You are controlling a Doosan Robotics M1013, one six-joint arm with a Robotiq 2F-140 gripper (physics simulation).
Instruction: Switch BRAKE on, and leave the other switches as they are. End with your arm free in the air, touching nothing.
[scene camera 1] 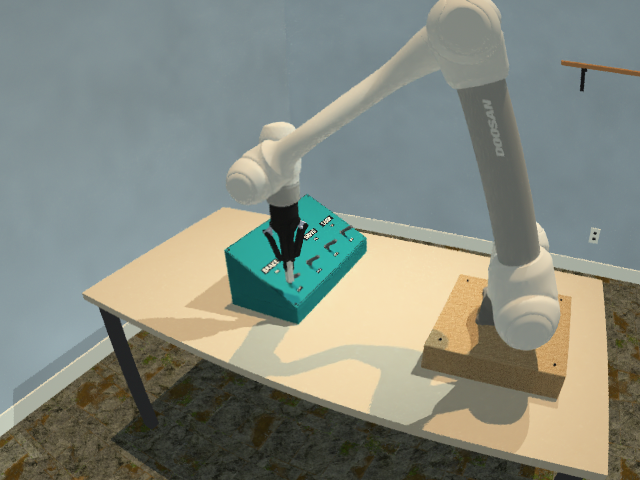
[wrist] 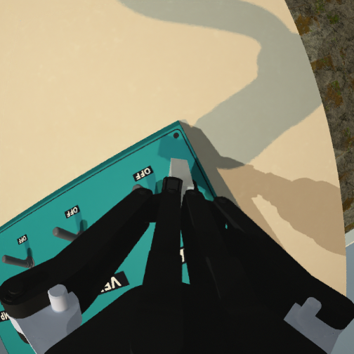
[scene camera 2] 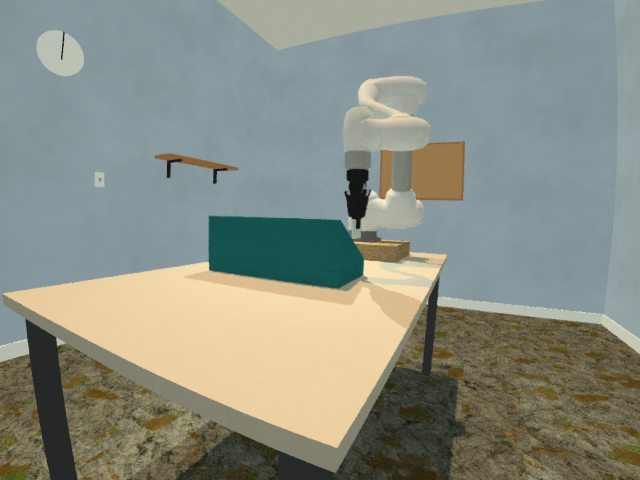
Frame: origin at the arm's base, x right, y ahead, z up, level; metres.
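Seen in the pictures: gripper, fingertip midpoint: (scene camera 1: 289, 280) (scene camera 2: 356, 238); arm's base at its link origin: (scene camera 2: 362, 240).
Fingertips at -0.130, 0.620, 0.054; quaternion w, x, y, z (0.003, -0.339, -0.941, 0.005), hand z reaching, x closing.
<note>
Pixels of each thing's top centre, then the offset from my fingertips to it, as dx, dy, dz. "spot": a spot on its surface instead. Level surfaces: height alone.
- BRAKE label at its top centre: (scene camera 1: 270, 264) +0.052, +0.094, +0.005
- BRAKE lever at its top centre: (scene camera 1: 293, 271) +0.047, +0.012, +0.000
- OFF label at a spot on its surface: (scene camera 1: 299, 289) spot: +0.044, -0.004, -0.056
- nearest at its top centre: (scene camera 1: 313, 254) +0.167, +0.005, +0.000
- farthest at its top centre: (scene camera 1: 346, 224) +0.407, -0.010, +0.000
- same table at its surface level: dz -0.133
The teal control box (scene camera 1: 261, 291) (scene camera 2: 273, 248) (wrist: 105, 192) stands on the table with its sloped panel facing the arm's base. My gripper (scene camera 1: 290, 272) (scene camera 2: 355, 227) (wrist: 176, 171) is shut and empty, pointing down low over the BRAKE end of the panel. The BRAKE label (scene camera 1: 269, 266) shows left of the fingers in scene camera 1. The BRAKE lever (scene camera 1: 295, 275) is mostly hidden behind the fingertips, which are right at it; its position and any contact cannot be told. An OFF label (scene camera 1: 299, 289) lies just below it.
Three other levers stand in a row: the nearest (scene camera 1: 312, 260), a middle one (scene camera 1: 329, 245) (wrist: 67, 234) and the farthest (scene camera 1: 346, 232) (wrist: 17, 260). They look alike. The arm's wooden base block (scene camera 1: 491, 369) (scene camera 2: 382, 251) is on the same table (scene camera 1: 206, 258) (scene camera 2: 206, 335).
</note>
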